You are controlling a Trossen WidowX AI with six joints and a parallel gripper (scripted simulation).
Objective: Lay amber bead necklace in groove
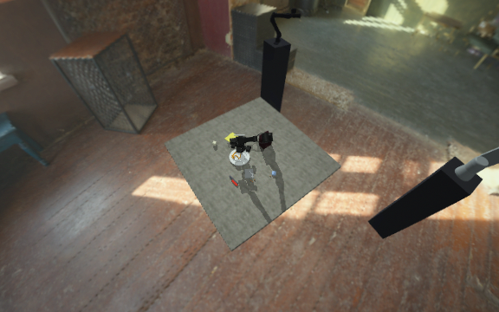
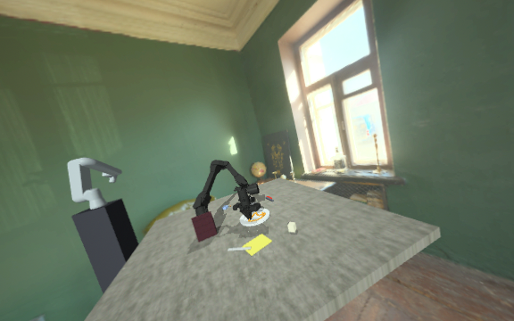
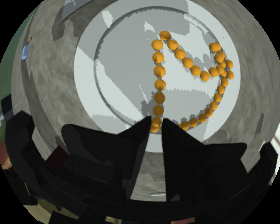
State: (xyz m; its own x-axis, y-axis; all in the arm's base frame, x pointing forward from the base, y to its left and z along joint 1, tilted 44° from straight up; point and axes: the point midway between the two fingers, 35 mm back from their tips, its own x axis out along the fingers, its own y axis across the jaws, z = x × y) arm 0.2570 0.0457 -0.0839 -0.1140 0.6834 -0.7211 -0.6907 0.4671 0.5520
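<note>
Now: the board 4 cm ahead of my gripper tip, 4 cm to the left of it and 1 cm below it. The rest, counted from my gripper tip: grey square 5 cm ahead, 24 cm to the left, 1 cm below; then white stick 10 cm behind, 22 cm to the right, 1 cm below; then yellow card 1 cm behind, 23 cm to the right, 1 cm below.
</note>
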